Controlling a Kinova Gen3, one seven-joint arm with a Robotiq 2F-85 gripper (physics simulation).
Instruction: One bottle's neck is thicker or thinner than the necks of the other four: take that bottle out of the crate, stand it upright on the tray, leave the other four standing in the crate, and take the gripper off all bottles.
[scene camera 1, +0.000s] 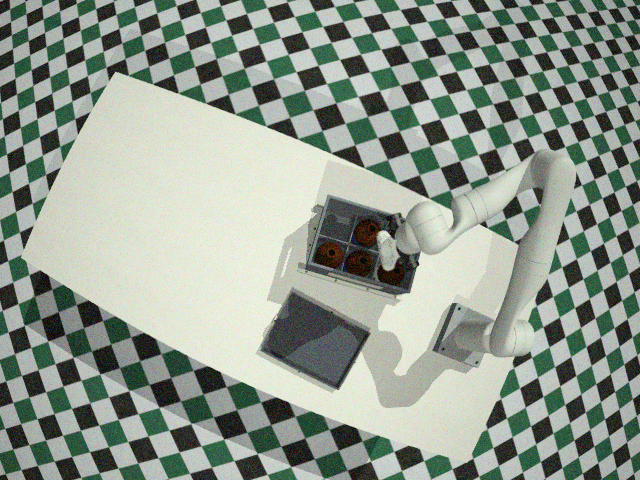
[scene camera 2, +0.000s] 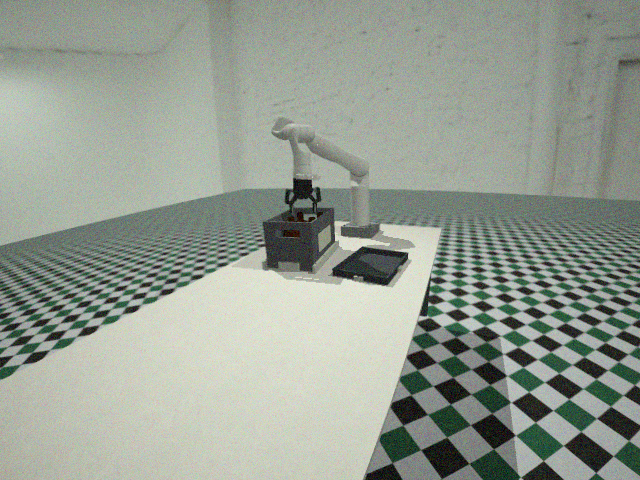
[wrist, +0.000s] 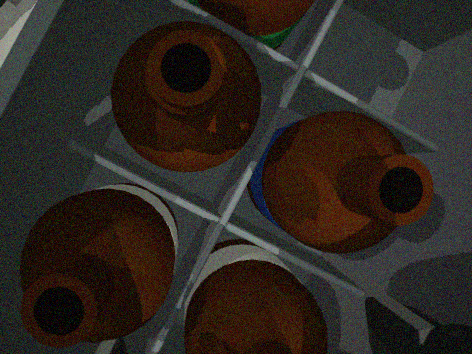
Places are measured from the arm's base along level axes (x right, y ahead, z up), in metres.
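Pixels of known places: gripper, between the fingertips: (scene camera 2: 303, 213) (wrist: 250, 344); arm's base, origin of its link: (scene camera 1: 467, 334) (scene camera 2: 360, 224).
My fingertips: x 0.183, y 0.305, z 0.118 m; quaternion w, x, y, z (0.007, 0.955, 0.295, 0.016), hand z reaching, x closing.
Ahead of a thing's pixels: the offset from my fingertips to its middle. "spot": to the spot under its first point. Level surfaces: height alone.
The grey crate @[dy +0.072, dx -0.018, dz -0.076 m] (scene camera 1: 311, 242) (scene camera 2: 289, 253) holds five brown bottles. In the wrist view, one @[dy +0.076, dx -0.062, dz -0.078 m] (wrist: 186, 130) is at upper left, a blue-banded one @[dy +0.073, dx +0.025, dz -0.078 m] (wrist: 320, 195) at right, a white-banded one @[dy -0.017, dx -0.065, dz -0.078 m] (wrist: 115, 240) at lower left, another white-banded one @[dy -0.018, dx +0.023, dz -0.078 m] (wrist: 255, 310) at bottom centre and a green-banded one @[spot: dy +0.128, dx -0.046, dz -0.060 m] (wrist: 265, 15) at the top edge. The blue-banded bottle's mouth looks a little smaller than the upper-left and lower-left mouths. The top and bottom bottles' mouths are not clearly shown. My gripper (scene camera 2: 302, 211) is open, pointing down at the crate's top, fingers either side of the bottom-centre bottle. The tray @[spot: dy +0.145, dx -0.303, dz -0.158 m] (scene camera 1: 310, 341) (scene camera 2: 369, 263) is empty.
Thin dividers @[dy +0.072, dx -0.018, dz -0.113 m] (wrist: 235, 200) split the crate; one compartment @[spot: dy +0.152, dx +0.044, dz -0.156 m] (scene camera 1: 338, 224) (wrist: 350, 70) holds no bottle. Raised crate walls surround the bottles. The robot base (scene camera 1: 465, 335) (scene camera 2: 360, 229) stands on the white table @[dz -0.164 m] (scene camera 1: 155, 180) (scene camera 2: 232, 361), right of the crate and tray in the overhead view.
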